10 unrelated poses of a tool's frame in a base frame.
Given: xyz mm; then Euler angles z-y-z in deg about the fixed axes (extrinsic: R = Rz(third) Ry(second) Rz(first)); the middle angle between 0 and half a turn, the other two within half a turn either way.
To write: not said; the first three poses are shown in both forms.
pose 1, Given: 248 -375 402 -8.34 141.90 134.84
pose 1, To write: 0.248 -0.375 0.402 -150.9 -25.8 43.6
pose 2, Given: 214 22 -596 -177.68 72.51 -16.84
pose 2, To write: 0.214 0.022 -0.596 42.6 65.9 137.1
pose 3, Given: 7 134 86 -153.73 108.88 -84.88
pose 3, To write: 0.007 0.134 0.086 109.0 4.8 114.6
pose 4, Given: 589 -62 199 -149.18 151.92 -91.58
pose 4, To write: 0.589 -0.062 0.199 151.9 -0.7 122.2
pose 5, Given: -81 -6 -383 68.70 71.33 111.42
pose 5, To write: -0.081 -0.006 -0.383 -70.1 -20.2 165.9
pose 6, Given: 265 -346 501 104.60 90.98 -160.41
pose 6, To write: 0.265 -0.346 0.501 92.9 -70.4 17.4
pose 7, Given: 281 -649 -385 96.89 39.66 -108.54
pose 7, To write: 0.281 -0.649 -0.385 38.2 -11.7 -7.6
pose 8, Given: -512 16 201 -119.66 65.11 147.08
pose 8, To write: -0.512 0.016 0.201 -49.5 -49.6 3.4
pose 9, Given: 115 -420 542 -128.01 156.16 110.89
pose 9, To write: 0.115 -0.420 0.542 -157.6 -8.3 -57.3
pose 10, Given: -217 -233 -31 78.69 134.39 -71.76
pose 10, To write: -0.217 -0.233 -0.031 135.9 12.9 -24.3
